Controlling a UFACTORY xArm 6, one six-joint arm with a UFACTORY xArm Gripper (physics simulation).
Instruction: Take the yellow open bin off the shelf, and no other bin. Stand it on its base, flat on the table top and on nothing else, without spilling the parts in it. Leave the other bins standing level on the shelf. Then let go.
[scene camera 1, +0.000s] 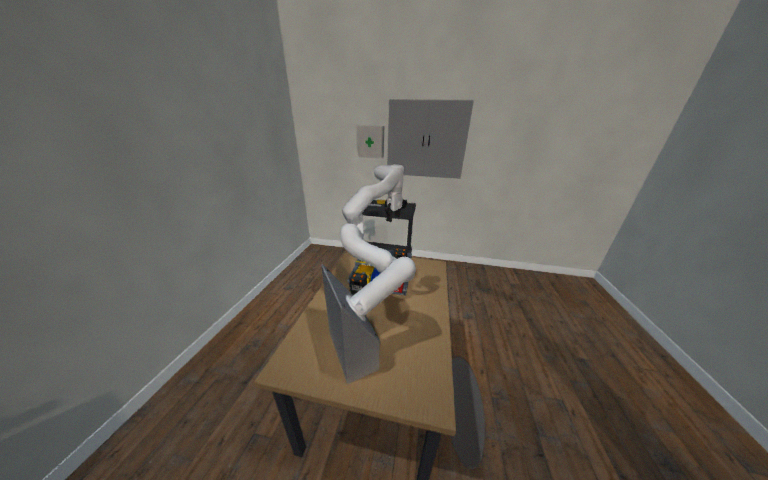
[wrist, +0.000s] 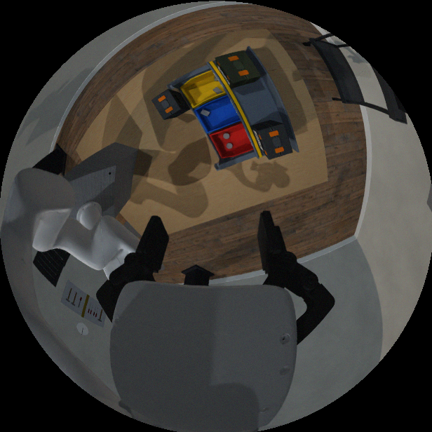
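Seen in the pictures: gripper, fingertip midpoint: (scene camera 1: 393, 218); arm's base, origin of the base link: (scene camera 1: 355, 308).
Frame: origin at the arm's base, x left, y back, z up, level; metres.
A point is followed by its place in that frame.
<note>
The yellow bin (scene camera 1: 364, 270) @(x -0.061, y -0.663, z -0.271 m) (wrist: 200, 90) stands in the shelf (wrist: 260, 100) at one end of a row of three, with a small grey part in it. The blue bin (scene camera 1: 374, 274) @(x -0.128, y -0.583, z -0.253 m) (wrist: 220, 115) is in the middle, with a light part. The red bin (scene camera 1: 400, 288) @(x -0.281, y -0.417, z -0.253 m) (wrist: 239, 141) is at the other end, with two round grey parts. In the scene view the arm partly hides the shelf and bins. My gripper (scene camera 1: 390, 215) @(x -0.226, y -0.477, z 0.203 m) (wrist: 209, 225) is open and empty, high above the table (scene camera 1: 413, 384) @(x -0.235, y 0.164, z -0.294 m) (wrist: 305, 172) and apart from the bins.
A dark box with orange marks (scene camera 1: 358, 281) @(x -0.016, y -0.417, z -0.180 m) (wrist: 169, 104) stands close beside the yellow bin's end. Two more dark boxes (wrist: 237, 69) (wrist: 273, 141) sit on the shelf's upper board. A grey wedge-shaped block (scene camera 1: 362, 350) @(x -0.025, y 0.111, z -0.120 m) is by the arm's base. A black rack (scene camera 1: 410, 232) (wrist: 342, 72) stands beyond the table.
</note>
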